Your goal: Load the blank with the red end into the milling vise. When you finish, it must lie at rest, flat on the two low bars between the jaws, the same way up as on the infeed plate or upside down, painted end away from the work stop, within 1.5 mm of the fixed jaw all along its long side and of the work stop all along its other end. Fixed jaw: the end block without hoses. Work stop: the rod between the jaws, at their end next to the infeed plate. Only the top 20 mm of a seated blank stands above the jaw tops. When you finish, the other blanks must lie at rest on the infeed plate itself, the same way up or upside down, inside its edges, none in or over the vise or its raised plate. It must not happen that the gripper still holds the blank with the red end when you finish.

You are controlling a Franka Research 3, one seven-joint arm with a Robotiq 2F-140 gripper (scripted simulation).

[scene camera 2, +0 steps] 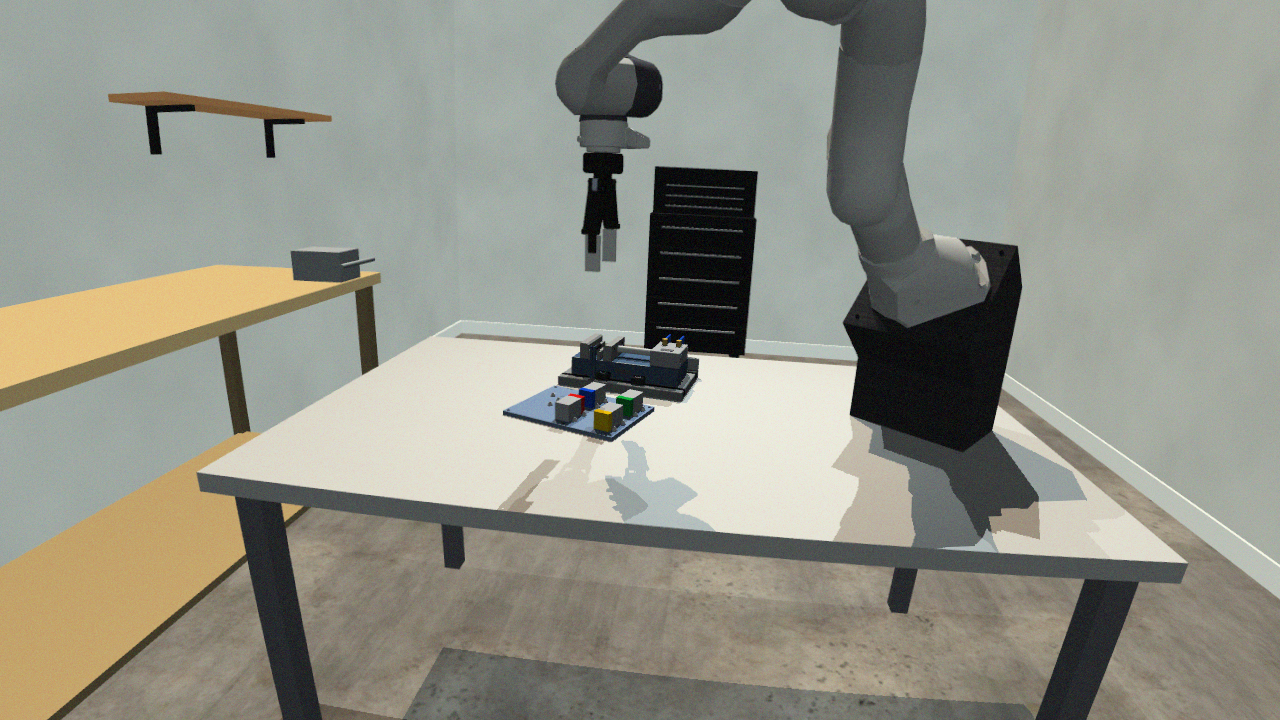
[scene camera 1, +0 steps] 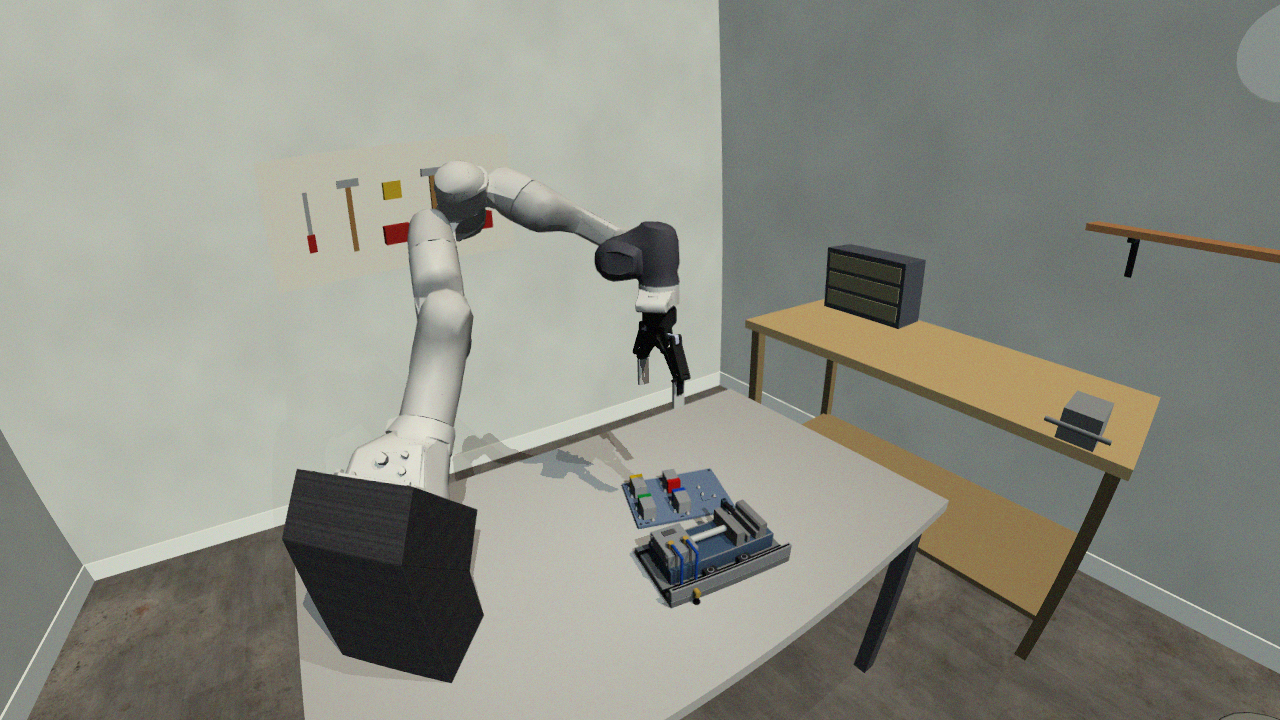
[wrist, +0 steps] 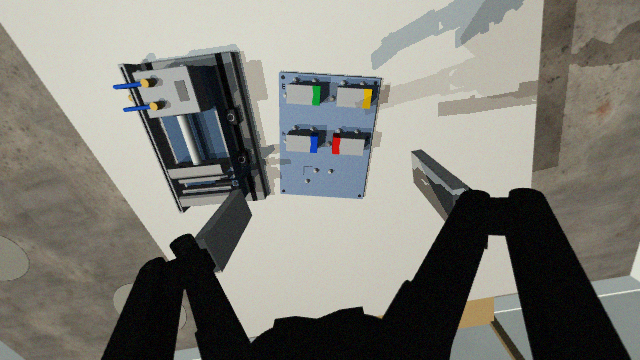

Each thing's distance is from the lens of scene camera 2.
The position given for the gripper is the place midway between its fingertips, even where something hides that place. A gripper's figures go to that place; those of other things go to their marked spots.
gripper point(scene camera 2: 601, 266): 120 cm
vise point(scene camera 2: 654, 374): 142 cm
blue infeed plate point(scene camera 2: 535, 409): 130 cm
